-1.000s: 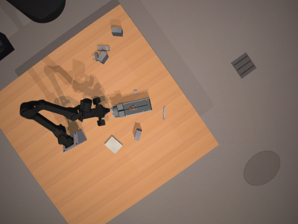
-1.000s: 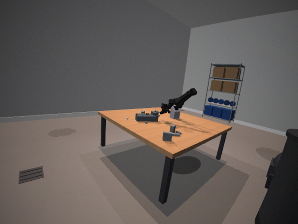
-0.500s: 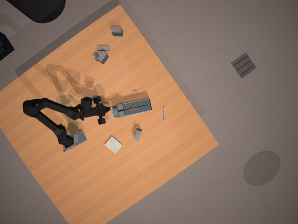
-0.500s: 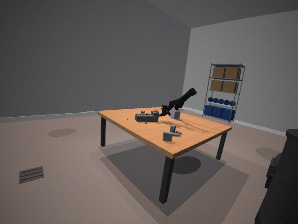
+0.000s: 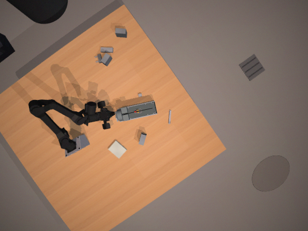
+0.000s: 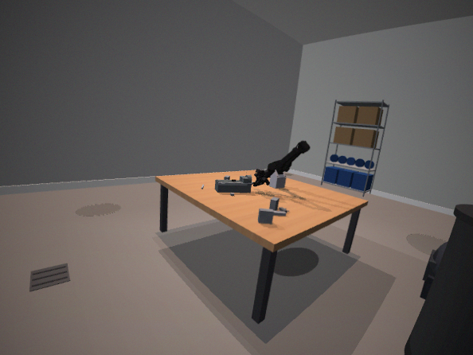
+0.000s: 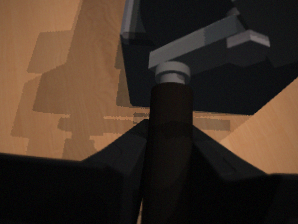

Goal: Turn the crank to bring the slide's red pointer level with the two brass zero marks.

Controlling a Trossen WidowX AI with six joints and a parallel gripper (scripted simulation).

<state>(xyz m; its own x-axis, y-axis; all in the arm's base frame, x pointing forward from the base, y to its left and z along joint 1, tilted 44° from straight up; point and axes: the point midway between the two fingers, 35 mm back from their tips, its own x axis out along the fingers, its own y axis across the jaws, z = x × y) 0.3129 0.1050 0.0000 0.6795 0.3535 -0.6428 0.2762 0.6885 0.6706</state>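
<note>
The red pointer lies 140 mm ahead of my gripper tip, 60 mm to the right of it and 40 mm above it. Round my gripper tip: white square plate 230 mm to the right, 110 mm behind, 30 mm below; then small grey cube 220 mm ahead, 40 mm below, 30 mm to the left; then dark crank handle 20 mm behind, 20 mm above.
</note>
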